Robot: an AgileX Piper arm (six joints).
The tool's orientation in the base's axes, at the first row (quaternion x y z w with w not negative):
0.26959 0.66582 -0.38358 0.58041
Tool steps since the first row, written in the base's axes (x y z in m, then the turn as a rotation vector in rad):
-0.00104 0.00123 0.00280 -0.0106 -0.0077 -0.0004
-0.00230 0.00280 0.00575 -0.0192 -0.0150 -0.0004
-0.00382 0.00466 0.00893 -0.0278 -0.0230 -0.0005
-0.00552 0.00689 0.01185 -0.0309 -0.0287 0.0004
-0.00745 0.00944 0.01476 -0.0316 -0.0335 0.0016
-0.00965 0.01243 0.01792 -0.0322 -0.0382 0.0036
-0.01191 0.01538 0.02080 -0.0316 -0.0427 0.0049
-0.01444 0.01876 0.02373 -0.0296 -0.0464 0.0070
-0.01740 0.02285 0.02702 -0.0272 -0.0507 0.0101
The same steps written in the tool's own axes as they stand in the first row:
-0.00266 -0.00070 -0.00169 0.0030 -0.0128 0.0004
-0.00546 -0.00142 -0.00379 0.0052 -0.0238 0.0015
-0.00846 -0.00223 -0.00629 0.0075 -0.0351 0.0032
-0.01121 -0.00292 -0.00918 0.0077 -0.0410 0.0061
-0.01393 -0.00362 -0.01247 0.0070 -0.0445 0.0097
-0.01688 -0.00434 -0.01627 0.0056 -0.0480 0.0131
-0.01955 -0.00508 -0.02008 0.0046 -0.0503 0.0171
-0.02225 -0.00580 -0.02439 0.0025 -0.0512 0.0212
-0.02530 -0.00654 -0.02954 -0.0006 -0.0523 0.0260

